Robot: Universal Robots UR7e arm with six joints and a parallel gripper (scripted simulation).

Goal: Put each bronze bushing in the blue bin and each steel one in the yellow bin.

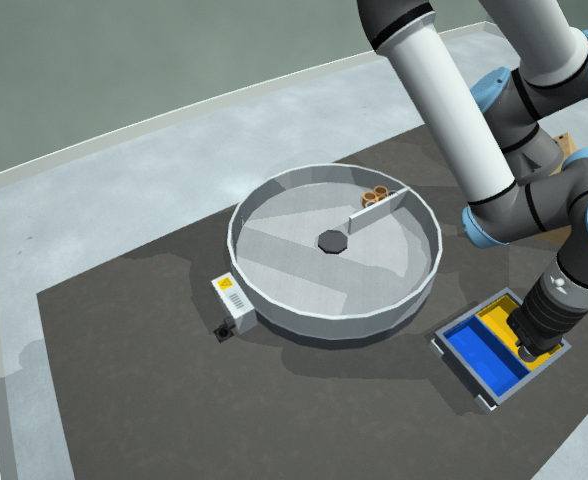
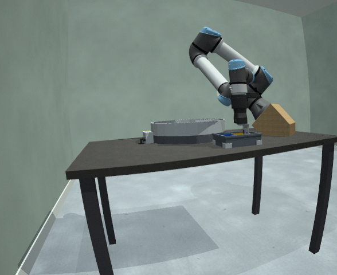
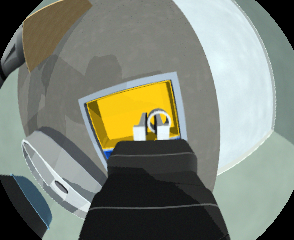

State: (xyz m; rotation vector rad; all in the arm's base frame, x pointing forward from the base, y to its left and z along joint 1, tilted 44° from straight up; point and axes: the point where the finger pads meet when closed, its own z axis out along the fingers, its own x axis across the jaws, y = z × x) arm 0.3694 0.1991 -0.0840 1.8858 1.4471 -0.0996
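The bin is 30 mm to the right of my hand, 30 mm ahead of it and 20 mm below it. From my hand the other things lie so: turntable (390 mm to the right, 90 mm ahead).
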